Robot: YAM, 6 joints.
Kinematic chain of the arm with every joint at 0, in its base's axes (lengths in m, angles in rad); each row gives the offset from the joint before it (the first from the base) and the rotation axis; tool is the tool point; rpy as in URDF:
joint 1: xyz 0 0 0.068 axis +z
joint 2: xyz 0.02 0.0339 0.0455 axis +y
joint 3: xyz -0.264 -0.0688 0 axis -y
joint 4: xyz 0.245 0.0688 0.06 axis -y
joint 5: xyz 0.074 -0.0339 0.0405 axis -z
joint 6: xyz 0.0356 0 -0.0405 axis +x
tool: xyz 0 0 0 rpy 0 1.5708 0
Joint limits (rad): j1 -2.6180..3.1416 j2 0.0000..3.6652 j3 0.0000..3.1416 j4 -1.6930..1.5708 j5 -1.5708..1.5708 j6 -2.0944..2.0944
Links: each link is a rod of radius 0.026 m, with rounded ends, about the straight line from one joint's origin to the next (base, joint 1, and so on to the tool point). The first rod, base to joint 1, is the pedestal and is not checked.
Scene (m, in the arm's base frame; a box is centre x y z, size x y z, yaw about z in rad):
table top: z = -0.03
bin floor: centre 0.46 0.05 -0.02 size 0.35 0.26 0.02 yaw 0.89
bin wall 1: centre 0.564 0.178 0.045 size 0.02 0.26 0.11 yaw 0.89
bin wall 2: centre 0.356 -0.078 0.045 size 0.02 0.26 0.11 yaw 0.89
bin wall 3: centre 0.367 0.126 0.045 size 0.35 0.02 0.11 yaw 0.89
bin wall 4: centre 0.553 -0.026 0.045 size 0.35 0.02 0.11 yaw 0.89
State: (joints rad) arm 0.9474 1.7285 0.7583 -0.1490 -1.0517 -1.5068
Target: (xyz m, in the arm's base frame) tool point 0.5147 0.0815 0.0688
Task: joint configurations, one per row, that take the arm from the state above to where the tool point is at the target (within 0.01 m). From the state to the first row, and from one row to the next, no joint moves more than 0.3 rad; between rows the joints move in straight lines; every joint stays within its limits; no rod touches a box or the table.
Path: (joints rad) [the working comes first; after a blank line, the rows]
Joints at the target: 0.1069 2.5111 1.6854 0.1564 -0.8240 -1.5068
Straight joint move there: touches bin wall 3.

1: 0.7370 1.8698 0.9949 -0.0724 -0.9997 -1.5068
2: 0.5267 2.0112 1.2316 0.0041 -0.9478 -1.5068
3: 0.3163 2.1525 1.4682 0.0807 -0.8958 -1.5068
4: 0.1060 2.2939 1.7049 0.1573 -0.8439 -1.5068
5: 0.1069 2.5111 1.6854 0.1564 -0.8240 -1.5068

